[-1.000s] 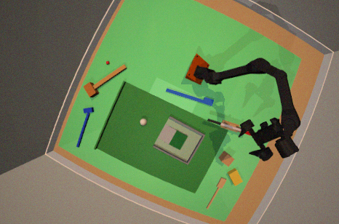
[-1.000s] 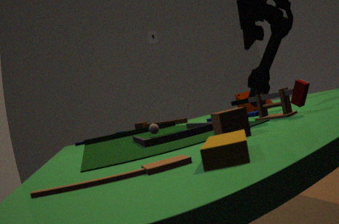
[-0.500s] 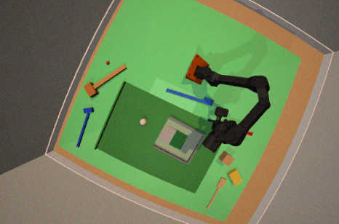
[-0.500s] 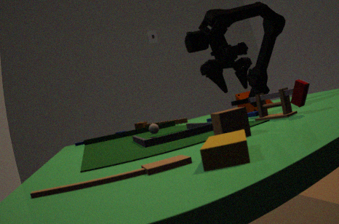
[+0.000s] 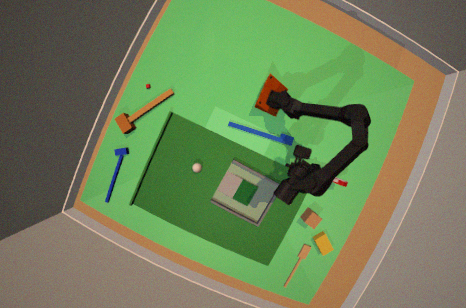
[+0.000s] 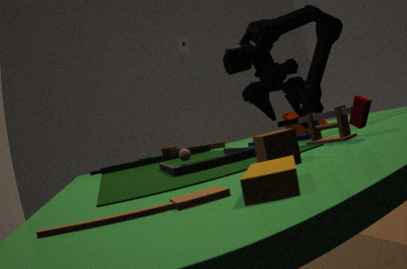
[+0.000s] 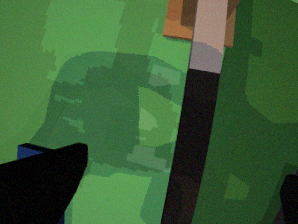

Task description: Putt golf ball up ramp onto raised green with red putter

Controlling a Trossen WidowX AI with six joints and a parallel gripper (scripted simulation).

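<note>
Now: the red putter 10 mm behind my gripper tip, 120 mm to the left of it and 20 mm below it. The rest, counted from my gripper tip: white golf ball (160 mm ahead, 390 mm to the right, 50 mm below); then brown block (190 mm ahead, 180 mm to the left, 50 mm below); then yellow block (300 mm ahead, 300 mm to the left, 60 mm below).
</note>
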